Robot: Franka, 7 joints.
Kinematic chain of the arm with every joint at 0, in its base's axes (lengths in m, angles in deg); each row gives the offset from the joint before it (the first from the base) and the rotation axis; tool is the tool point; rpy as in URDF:
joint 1: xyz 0 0 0.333 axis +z
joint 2: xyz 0 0 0 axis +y
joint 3: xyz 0 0 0.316 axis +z
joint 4: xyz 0.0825 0 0 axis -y
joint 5: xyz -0.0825 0 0.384 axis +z
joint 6: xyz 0 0 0 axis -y
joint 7: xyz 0.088 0 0 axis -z
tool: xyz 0 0 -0.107 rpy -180 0 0
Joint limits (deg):
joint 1: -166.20..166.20
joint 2: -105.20..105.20
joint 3: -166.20..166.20
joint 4: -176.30..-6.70
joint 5: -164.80..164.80
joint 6: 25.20..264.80
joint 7: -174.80..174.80
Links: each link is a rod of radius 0.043 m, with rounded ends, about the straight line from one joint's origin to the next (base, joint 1, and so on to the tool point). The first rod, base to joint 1, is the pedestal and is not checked.
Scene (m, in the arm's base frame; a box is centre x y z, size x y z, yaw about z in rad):
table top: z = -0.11
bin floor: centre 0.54 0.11 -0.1 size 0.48 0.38 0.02 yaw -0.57
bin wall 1: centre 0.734 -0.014 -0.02 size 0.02 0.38 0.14 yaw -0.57
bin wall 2: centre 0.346 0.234 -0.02 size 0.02 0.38 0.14 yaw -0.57
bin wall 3: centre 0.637 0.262 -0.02 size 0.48 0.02 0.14 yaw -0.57
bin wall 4: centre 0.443 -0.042 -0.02 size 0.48 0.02 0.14 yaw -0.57
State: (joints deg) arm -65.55 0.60 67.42 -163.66 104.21 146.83 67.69
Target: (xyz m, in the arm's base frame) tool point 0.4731 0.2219 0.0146
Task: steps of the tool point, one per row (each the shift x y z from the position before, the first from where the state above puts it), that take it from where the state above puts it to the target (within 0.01 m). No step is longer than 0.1 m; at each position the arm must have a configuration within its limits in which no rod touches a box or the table.
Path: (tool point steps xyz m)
1: 0.0600 0.0522 0.0050
2: 0.0492 0.0466 -0.0071
3: 0.0376 0.0430 -0.0273
4: 0.0220 0.0420 -0.0512
5: -0.0002 0.0412 -0.0740

